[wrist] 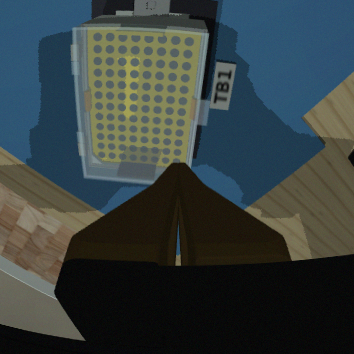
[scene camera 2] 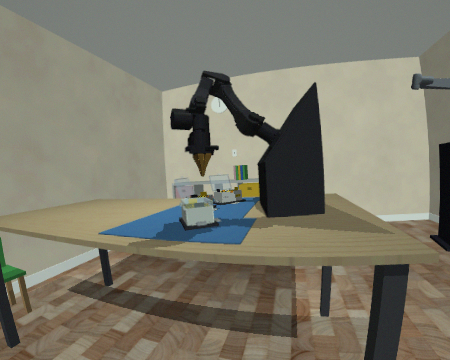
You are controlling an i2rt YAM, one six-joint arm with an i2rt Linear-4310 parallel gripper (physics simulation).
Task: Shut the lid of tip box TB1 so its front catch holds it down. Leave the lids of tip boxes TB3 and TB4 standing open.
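Places are measured from the arm's base along level axes (x ahead, y right, z down), in centimetres.
Pixels of known places: gripper, fingertip midpoint: [wrist: 177, 174] [scene camera 2: 202, 176]; arm's base, origin of the base link: [scene camera 2: 276, 138].
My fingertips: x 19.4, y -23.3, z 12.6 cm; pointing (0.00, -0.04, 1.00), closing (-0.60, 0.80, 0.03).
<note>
Ahead of a thing's pixels: the offset from my fingertips to its top centre. "*": to the spot under its first point. Level surfaces: height alone.
Tip box TB1 {dz +7.4, dx +0.6, dy -2.0 cm} [scene camera 2: 197, 215] [wrist: 142, 90], white with a yellow rack of grey holes, stands on a dark base. Its clear lid {* dz +7.4, dx -2.4, dy -6.2 cm} [wrist: 135, 172] lies over the rack; the views do not show whether the front catch holds it. The TB1 label {* dz +14.9, dx -3.1, dy +2.2 cm} [wrist: 223, 86] lies beside the box. Farther back, another tip box {dz +8.5, dx +11.6, dy +38.5 cm} [scene camera 2: 225, 197] has its clear lid [scene camera 2: 220, 182] standing open; its label is unreadable, so I cannot tell if it is TB3 or TB4. My gripper [scene camera 2: 202, 175] [wrist: 177, 174] is shut and empty, pointing down above TB1, its tips over the box's near end in the wrist view.
A blue mat {dz +15.1 cm} [scene camera 2: 145, 230] lies under TB1 on the wooden table {dz +15.4 cm} [scene camera 2: 75, 215]. The black robot pedestal [scene camera 2: 295, 175] stands at the right. Small dark and yellow items show behind TB1, partly hidden. A yellow bin [scene camera 2: 250, 190] and upright books [scene camera 2: 241, 172] are in the background.
</note>
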